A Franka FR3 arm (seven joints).
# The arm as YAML. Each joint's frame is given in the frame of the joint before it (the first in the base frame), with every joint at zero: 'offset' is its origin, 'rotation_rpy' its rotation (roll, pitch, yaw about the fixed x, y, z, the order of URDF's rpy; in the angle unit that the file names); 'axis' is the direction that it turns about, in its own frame. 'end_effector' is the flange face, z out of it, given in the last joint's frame.
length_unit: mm
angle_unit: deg
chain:
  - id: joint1
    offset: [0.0, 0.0, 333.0]
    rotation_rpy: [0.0, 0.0, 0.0]
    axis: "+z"
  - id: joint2
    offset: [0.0, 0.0, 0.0]
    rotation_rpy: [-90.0, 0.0, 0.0]
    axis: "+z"
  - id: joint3
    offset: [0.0, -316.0, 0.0]
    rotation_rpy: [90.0, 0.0, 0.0]
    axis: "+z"
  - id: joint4
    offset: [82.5, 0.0, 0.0]
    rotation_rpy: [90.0, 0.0, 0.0]
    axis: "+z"
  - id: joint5
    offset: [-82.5, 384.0, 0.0]
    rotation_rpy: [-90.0, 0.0, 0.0]
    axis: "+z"
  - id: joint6
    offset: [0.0, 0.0, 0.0]
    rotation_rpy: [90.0, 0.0, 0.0]
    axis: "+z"
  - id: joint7
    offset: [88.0, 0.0, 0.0]
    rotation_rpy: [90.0, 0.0, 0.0]
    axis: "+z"
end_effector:
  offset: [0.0, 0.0, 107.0]
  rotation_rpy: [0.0, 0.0, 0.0]
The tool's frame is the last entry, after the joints.
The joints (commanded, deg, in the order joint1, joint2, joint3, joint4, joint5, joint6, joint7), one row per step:
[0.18, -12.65, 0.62, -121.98, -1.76, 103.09, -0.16]
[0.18, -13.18, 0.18, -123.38, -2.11, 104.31, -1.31]
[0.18, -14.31, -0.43, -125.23, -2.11, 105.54, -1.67]
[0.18, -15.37, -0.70, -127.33, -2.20, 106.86, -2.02]
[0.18, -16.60, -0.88, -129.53, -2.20, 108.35, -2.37]
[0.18, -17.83, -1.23, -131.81, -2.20, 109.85, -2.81]
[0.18, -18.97, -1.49, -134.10, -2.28, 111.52, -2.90]
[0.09, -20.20, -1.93, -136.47, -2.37, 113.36, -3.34]
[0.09, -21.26, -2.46, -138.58, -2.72, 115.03, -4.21]
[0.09, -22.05, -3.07, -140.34, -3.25, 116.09, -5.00]
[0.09, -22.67, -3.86, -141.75, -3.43, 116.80, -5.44]
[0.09, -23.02, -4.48, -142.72, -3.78, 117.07, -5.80]
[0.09, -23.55, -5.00, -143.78, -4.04, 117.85, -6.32]
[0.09, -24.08, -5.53, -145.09, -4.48, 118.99, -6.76]
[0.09, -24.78, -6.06, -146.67, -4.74, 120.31, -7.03]
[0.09, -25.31, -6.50, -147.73, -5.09, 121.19, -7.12]
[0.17, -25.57, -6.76, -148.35, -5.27, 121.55, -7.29]
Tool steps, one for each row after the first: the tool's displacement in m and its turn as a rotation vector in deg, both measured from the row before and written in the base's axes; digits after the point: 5 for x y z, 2 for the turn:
[-0.00308, -0.00429, -0.00534, -0.10, -0.31, 0.87]
[-0.00616, -0.00517, -0.00411, 0.20, -0.50, -0.19]
[-0.00666, -0.00226, -0.00668, 0.04, -0.27, 0.17]
[-0.00719, -0.00130, -0.00601, 0.11, -0.51, 0.23]
[-0.00758, -0.00260, -0.00677, 0.18, -0.44, 0.16]
[-0.00720, -0.00185, -0.00742, 0.06, -0.52, -0.06]
[-0.00758, -0.00380, -0.00725, 0.14, -0.69, 0.05]
[-0.00679, -0.00394, -0.00677, -0.03, -0.59, 0.60]
[-0.00631, -0.00459, -0.00691, -0.15, -0.05, 0.53]
[-0.00554, -0.00546, -0.00593, 0.22, 0.10, -0.15]
[-0.00423, -0.00437, -0.00499, 0.01, 0.37, -0.01]
[-0.00390, -0.00340, -0.00369, 0.05, -0.23, 0.23]
[-0.00430, -0.00336, -0.00518, -0.09, -0.33, 0.26]
[-0.00539, -0.00283, -0.00589, 0.09, -0.42, 0.02]
[-0.00383, -0.00249, -0.00359, -0.05, -0.33, -0.05]
[-0.00242, -0.00085, -0.00268, 0.01, 0.01, 0.15]

